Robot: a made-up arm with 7 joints.
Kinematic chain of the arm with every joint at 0, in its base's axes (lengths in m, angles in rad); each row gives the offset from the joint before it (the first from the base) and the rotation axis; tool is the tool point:
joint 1: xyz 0 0 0.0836 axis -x
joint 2: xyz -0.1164 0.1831 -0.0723 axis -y
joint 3: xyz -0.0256 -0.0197 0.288 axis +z
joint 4: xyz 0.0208 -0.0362 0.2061 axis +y
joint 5: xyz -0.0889 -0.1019 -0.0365 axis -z
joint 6: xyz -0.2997 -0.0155 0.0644 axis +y
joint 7: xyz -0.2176 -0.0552 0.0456 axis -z
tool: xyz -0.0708 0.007 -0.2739
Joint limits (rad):
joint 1: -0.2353..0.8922
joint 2: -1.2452..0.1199
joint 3: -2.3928..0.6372
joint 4: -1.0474..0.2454
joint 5: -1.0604..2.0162
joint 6: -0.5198..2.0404
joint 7: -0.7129..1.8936
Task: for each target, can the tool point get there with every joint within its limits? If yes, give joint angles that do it. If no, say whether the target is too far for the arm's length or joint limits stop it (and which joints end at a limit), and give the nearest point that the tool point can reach.
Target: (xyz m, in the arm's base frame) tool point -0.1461 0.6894 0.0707
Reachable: yes | joints 0.2112 -0.9937 -1.1192 -0.8732 0.3792 1.1213 0.8458
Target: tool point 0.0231 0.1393 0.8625
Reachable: yes | joints 0.4622 -0.9911 -0.1082 -0.4611 -0.6295 1.6889 0.6363
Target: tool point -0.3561 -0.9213 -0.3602
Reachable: no: joint limits stop it (at a limit: joint 1, joint 2, joint 4) | nearest point -0.2984 -0.5536 -0.0239 | short by 0.502 m
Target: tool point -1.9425 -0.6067 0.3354
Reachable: no: too far | nearest point -0.9691 -0.2334 0.4441 | short by 1.048 m
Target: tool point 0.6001 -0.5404 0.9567
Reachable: no: joint limits stop it (at a limit: joint 1, joint 4) | nearest point 0.4768 -0.4139 0.8016 | short by 0.235 m
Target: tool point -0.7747 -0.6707 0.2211
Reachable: no: joint limits stop it (at a limit: joint 1, joint 2) | nearest point -0.6854 -0.5566 0.2681 | short by 0.152 m
